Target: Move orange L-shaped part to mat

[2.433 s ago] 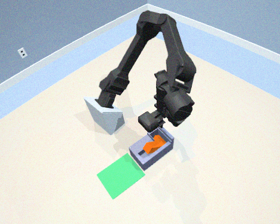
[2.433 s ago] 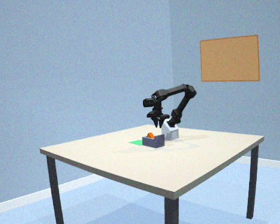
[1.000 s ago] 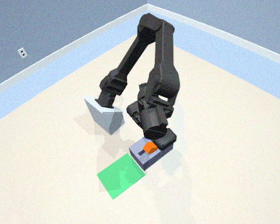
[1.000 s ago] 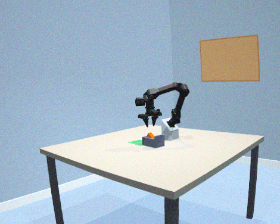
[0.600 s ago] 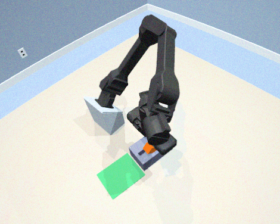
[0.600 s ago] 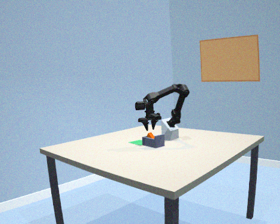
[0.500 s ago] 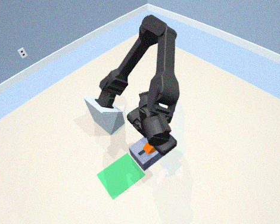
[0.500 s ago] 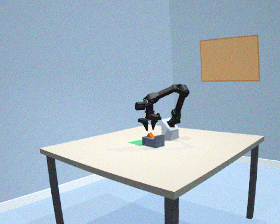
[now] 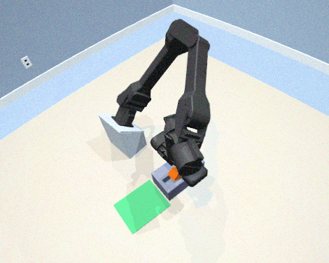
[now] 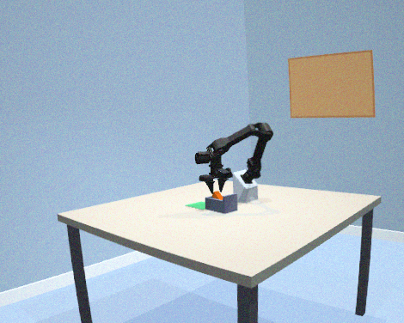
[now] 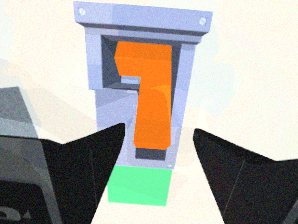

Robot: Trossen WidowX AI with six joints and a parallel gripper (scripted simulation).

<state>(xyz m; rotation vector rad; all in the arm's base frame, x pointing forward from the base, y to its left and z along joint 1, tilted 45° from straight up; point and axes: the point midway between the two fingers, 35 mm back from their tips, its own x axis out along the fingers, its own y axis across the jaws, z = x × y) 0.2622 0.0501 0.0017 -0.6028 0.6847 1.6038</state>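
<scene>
Now: gripper tip 2 cm past the orange L-shaped part, 3 cm to the right of it and 5 cm above it. Round my gripper tip: green mat (2 cm behind, 14 cm to the right, 11 cm below).
</scene>
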